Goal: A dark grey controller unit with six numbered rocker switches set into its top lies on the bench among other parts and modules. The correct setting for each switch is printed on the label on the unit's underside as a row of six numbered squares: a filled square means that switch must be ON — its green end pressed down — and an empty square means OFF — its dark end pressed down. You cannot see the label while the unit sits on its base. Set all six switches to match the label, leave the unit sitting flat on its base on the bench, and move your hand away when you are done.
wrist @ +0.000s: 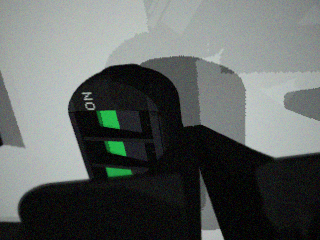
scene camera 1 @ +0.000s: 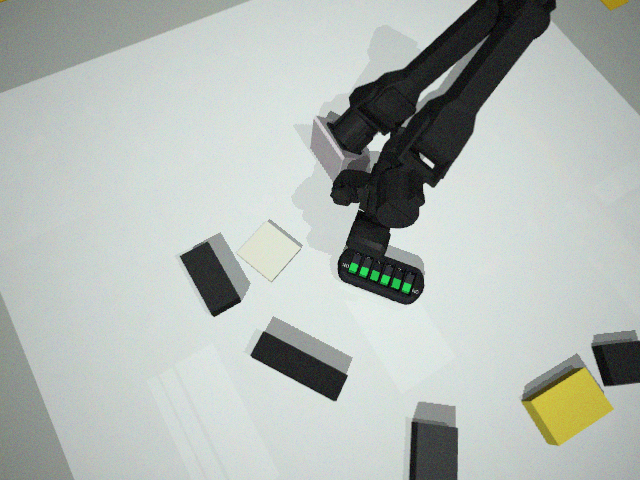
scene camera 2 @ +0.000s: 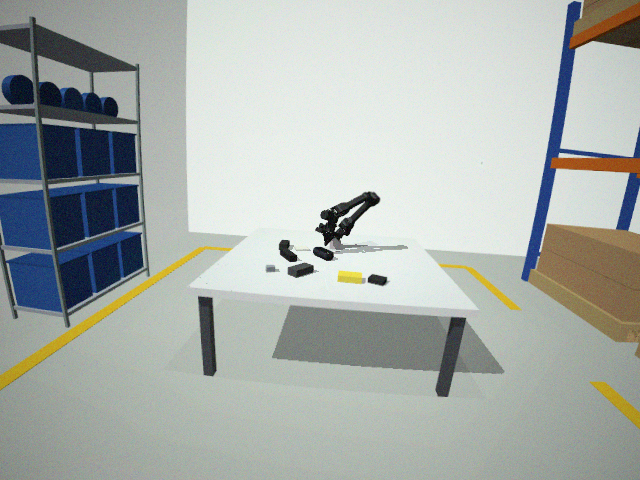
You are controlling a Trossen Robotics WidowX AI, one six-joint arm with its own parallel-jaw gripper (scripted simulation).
Labels:
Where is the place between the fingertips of the gripper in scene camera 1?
365, 237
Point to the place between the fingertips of the gripper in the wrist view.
193, 134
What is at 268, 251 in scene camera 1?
A cream tile.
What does the gripper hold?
Nothing.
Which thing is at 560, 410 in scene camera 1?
A yellow block.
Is the gripper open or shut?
Shut.

